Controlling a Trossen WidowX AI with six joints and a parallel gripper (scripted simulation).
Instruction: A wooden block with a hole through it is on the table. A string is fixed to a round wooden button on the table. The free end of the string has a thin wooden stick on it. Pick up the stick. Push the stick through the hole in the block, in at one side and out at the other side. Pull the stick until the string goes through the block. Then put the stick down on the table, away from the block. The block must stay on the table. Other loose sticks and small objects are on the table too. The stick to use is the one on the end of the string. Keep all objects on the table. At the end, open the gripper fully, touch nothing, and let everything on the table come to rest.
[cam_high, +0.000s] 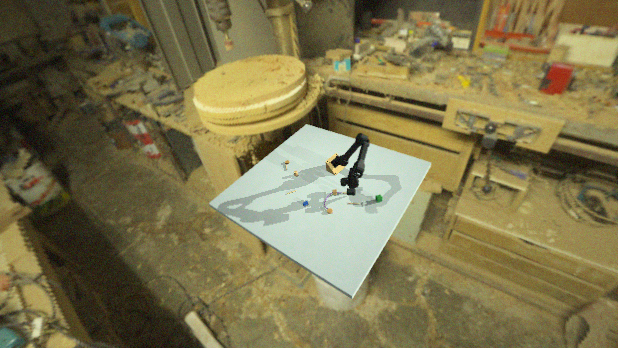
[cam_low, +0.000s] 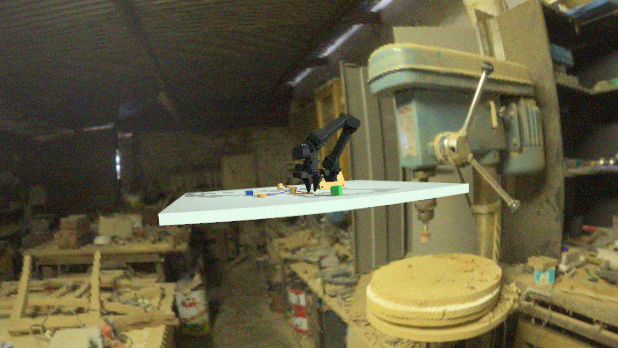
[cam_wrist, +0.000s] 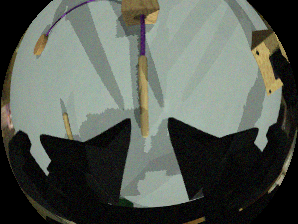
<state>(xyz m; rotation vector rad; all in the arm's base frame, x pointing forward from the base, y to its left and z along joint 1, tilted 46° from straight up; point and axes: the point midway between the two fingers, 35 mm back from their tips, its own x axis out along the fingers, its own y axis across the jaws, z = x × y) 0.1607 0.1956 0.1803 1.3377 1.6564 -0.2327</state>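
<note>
The thin wooden stick is 20 mm ahead of my gripper tip and 30 mm to the right of it. Also, from my gripper tip: round wooden button 230 mm ahead, 10 mm to the right; then green cube 60 mm behind, 210 mm to the left, 10 mm above; then wooden block 70 mm ahead, 90 mm to the right, 10 mm above.
</note>
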